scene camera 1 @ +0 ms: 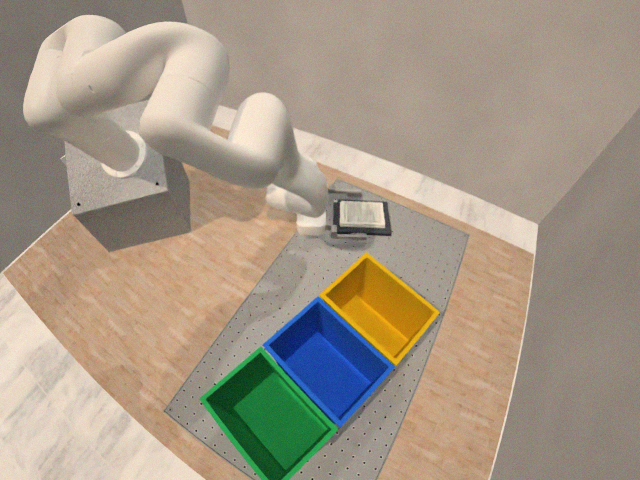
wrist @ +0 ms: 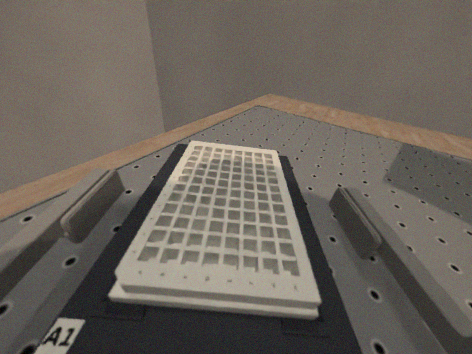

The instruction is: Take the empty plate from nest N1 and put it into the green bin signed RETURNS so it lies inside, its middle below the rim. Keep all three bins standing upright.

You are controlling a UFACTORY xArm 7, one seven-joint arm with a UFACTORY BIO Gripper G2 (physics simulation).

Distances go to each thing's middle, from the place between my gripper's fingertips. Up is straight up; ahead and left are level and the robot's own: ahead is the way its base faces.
My hand is 10 mm past the white plate [scene camera 1: 352,214]. Also, from my hand: green bin [scene camera 1: 270,421]: 550 mm to the right, 120 mm ahead, 70 mm above; yellow bin [scene camera 1: 388,314]: 290 mm to the right, 180 mm ahead, 70 mm above; blue bin [scene camera 1: 334,366]: 420 mm to the right, 150 mm ahead, 70 mm above.
